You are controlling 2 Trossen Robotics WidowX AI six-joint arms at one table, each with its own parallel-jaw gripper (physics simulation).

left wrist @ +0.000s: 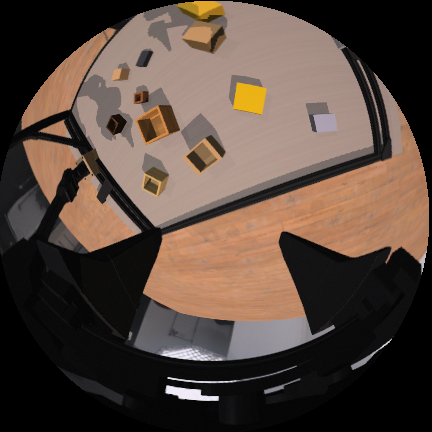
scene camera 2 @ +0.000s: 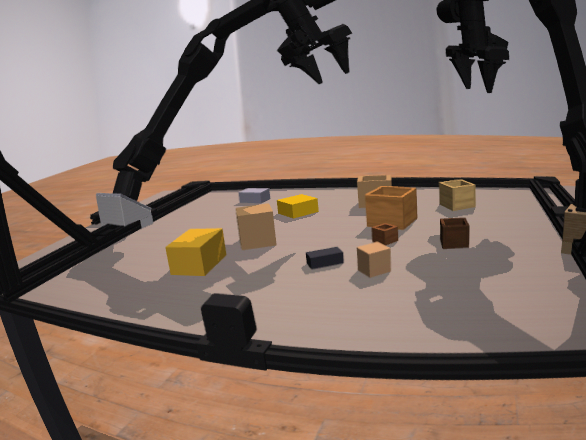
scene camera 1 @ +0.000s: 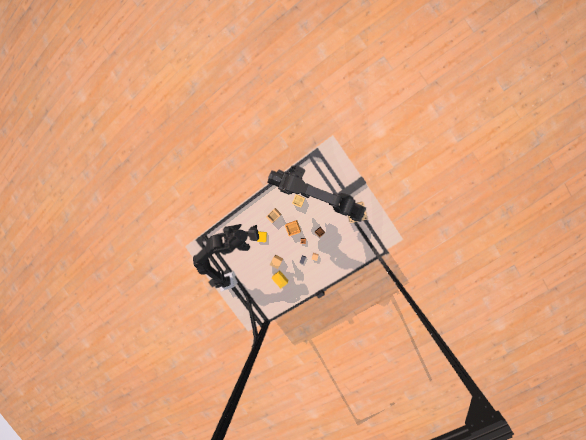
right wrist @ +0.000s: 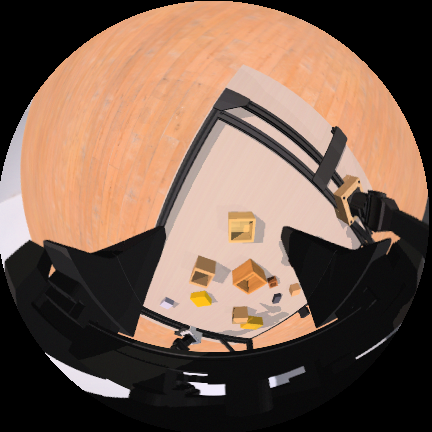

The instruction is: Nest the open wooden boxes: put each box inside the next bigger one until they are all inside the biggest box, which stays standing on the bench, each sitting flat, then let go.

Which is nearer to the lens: the pale box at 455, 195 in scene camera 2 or the tan cube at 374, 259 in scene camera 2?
The tan cube.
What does my right gripper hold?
Nothing.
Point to an orange-brown box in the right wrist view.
At 248, 276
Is my right gripper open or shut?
Open.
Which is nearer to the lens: the orange-brown box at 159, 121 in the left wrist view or the tan cube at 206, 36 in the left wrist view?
The tan cube.
